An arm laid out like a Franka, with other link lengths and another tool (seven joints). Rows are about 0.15 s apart.
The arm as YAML. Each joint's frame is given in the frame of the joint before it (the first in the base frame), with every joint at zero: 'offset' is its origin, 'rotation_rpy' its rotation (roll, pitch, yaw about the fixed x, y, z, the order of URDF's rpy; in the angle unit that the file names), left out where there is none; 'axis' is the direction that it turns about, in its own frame. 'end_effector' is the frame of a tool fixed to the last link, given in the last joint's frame.
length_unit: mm
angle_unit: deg
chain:
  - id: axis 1
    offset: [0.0, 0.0, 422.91]
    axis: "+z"
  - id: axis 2
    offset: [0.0, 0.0, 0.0]
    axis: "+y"
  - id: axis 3
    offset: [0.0, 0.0, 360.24]
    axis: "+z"
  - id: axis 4
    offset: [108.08, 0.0, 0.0]
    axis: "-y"
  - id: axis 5
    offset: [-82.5, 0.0, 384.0]
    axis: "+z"
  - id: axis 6
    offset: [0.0, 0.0, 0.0]
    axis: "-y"
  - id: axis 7
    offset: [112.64, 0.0, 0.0]
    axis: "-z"
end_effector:
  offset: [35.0, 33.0, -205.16]
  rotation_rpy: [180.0, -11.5, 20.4]
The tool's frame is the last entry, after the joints.
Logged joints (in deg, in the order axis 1, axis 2, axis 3, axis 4, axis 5, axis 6, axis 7), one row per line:
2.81, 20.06, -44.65, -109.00, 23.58, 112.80, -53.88
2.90, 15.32, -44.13, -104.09, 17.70, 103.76, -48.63
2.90, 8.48, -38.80, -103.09, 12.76, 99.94, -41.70
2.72, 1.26, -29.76, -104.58, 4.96, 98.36, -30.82
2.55, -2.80, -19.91, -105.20, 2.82, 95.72, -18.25
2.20, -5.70, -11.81, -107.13, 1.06, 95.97, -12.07
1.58, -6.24, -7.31, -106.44, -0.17, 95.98, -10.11
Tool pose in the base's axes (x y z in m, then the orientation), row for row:
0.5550, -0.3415, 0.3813, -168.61, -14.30, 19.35
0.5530, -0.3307, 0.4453, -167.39, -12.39, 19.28
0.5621, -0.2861, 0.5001, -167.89, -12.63, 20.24
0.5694, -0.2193, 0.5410, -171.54, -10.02, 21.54
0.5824, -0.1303, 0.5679, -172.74, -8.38, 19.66
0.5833, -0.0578, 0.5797, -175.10, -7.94, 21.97
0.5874, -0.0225, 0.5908, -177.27, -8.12, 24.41
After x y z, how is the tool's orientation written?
As angles about the fixed x, y, z axes (roll, pitch, yaw), in degrees.
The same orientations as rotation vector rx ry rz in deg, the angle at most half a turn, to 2 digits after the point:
-162.80, -29.86, -17.69
-162.25, -29.57, -14.60
-162.34, -30.95, -14.92
-166.22, -32.74, -12.25
-168.46, -30.00, -10.50
-170.10, -33.54, -10.40
-171.24, -37.34, -11.28

